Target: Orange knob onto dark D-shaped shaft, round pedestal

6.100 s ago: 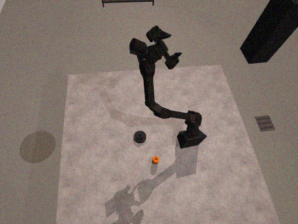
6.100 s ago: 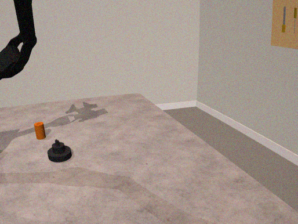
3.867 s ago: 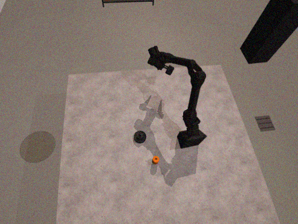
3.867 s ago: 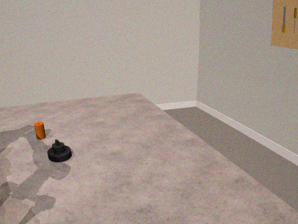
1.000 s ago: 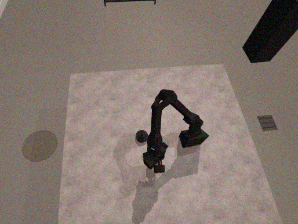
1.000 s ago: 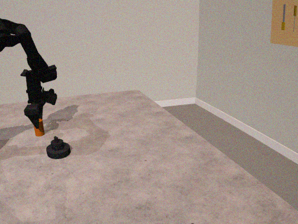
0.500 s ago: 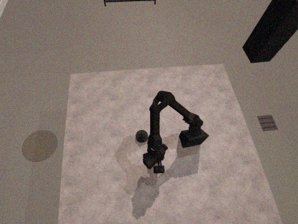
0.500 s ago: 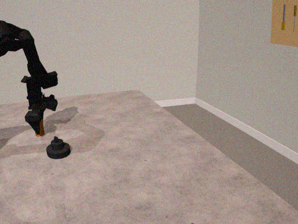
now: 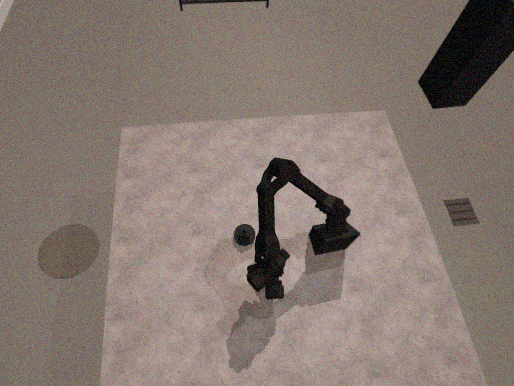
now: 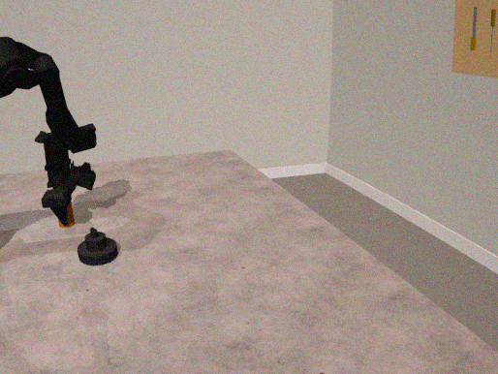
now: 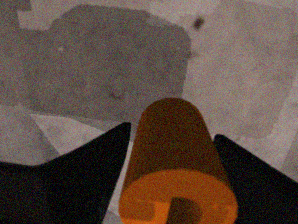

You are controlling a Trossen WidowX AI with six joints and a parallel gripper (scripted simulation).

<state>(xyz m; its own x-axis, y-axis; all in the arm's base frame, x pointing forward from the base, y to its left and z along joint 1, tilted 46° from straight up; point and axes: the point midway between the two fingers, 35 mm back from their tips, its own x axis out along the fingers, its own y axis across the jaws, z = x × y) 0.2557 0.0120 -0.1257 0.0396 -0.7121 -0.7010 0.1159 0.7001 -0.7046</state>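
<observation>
My gripper tip is now 180 mm to the left of the dark round pedestal, 70 mm short of it and 20 mm below it. Also, from my gripper tip: orange knob (20 mm above).
</observation>
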